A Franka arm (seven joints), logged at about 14 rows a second.
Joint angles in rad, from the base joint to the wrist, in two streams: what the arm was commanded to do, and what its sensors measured. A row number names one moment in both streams.
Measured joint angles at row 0:
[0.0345, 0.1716, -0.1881, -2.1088, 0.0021, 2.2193, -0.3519]
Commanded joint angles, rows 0 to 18:
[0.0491, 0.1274, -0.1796, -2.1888, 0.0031, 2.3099, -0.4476]
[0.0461, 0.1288, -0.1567, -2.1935, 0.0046, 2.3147, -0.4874]
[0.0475, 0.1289, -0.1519, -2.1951, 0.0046, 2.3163, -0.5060]
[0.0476, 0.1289, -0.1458, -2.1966, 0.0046, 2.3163, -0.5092]
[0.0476, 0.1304, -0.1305, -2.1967, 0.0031, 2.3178, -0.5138]
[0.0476, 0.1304, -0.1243, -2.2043, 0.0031, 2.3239, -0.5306]
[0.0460, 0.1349, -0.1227, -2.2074, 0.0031, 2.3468, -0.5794]
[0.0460, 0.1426, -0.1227, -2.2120, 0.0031, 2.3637, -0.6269]
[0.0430, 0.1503, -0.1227, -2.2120, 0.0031, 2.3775, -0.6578]
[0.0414, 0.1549, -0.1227, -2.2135, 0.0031, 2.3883, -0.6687]
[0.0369, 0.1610, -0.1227, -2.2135, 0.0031, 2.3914, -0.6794]
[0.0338, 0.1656, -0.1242, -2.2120, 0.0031, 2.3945, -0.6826]
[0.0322, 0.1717, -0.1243, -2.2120, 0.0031, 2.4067, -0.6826]
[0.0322, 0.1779, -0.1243, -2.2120, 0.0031, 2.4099, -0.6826]
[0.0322, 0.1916, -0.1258, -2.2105, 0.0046, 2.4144, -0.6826]
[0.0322, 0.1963, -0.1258, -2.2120, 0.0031, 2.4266, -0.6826]
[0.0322, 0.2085, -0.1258, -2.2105, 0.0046, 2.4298, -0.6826]
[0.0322, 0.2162, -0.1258, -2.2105, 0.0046, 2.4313, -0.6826]
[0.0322, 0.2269, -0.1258, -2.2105, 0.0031, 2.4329, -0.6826]
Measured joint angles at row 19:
[0.0361, 0.2106, -0.1246, -2.2026, 0.0020, 2.4051, -0.6609]
